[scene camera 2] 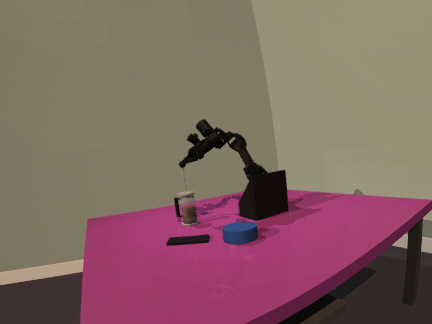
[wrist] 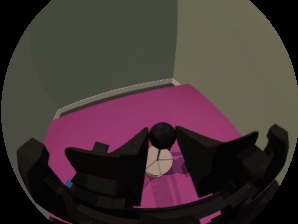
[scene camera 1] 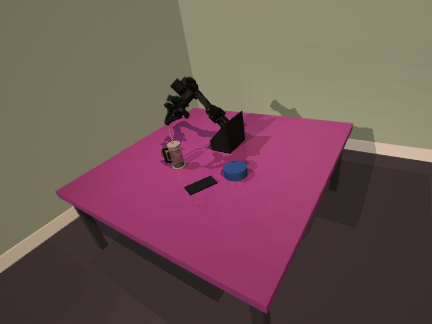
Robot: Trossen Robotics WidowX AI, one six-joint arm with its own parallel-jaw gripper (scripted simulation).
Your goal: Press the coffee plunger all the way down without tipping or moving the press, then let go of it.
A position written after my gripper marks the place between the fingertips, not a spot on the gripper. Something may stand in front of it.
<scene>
I see my gripper (wrist: 161, 130) and a glass coffee press (wrist: 162, 135).
</scene>
